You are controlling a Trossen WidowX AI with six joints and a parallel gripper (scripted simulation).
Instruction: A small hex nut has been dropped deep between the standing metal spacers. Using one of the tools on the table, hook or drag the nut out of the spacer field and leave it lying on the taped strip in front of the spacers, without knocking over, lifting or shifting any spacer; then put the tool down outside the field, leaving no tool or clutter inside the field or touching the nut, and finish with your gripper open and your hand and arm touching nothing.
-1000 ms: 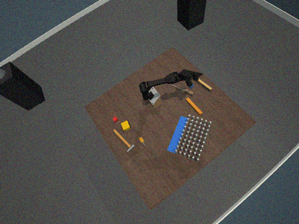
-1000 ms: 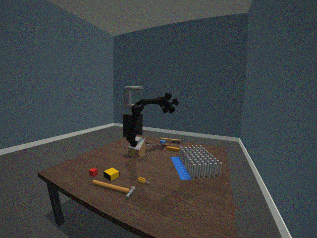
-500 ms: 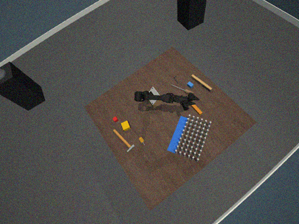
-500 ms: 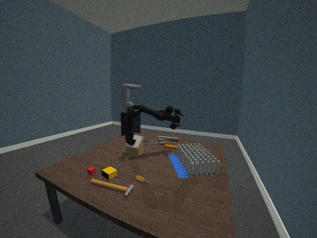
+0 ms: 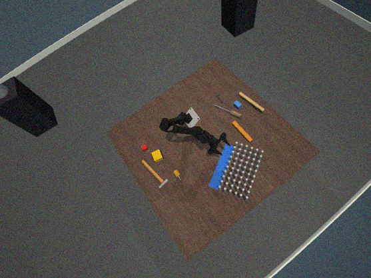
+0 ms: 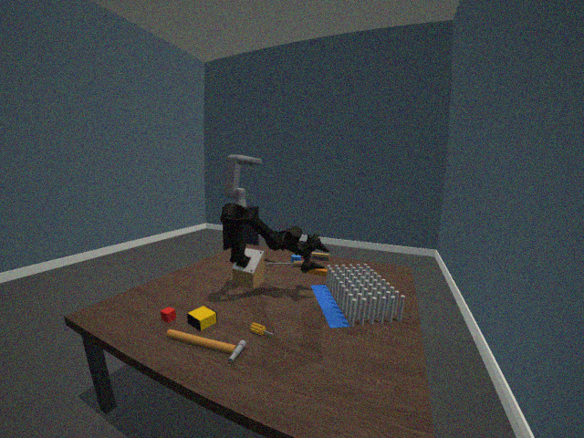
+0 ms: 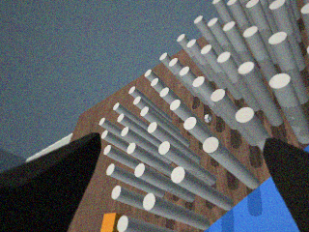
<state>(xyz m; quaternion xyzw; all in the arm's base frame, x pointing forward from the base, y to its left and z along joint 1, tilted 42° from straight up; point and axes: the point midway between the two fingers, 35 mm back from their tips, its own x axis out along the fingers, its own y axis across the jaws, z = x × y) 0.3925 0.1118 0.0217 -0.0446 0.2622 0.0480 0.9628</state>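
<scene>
Now: gripper tip 37 cm past the rod, 24 cm to the right of it and 17 cm above it. Round my gripper tip: orange bar: 12 cm behind, 24 cm to the left, 17 cm below; then yellow-handled screwdriver: 9 cm behind, 39 cm to the right, 17 cm below; then blue taped strip: 3 cm ahead, 6 cm to the right, 18 cm below.
</scene>
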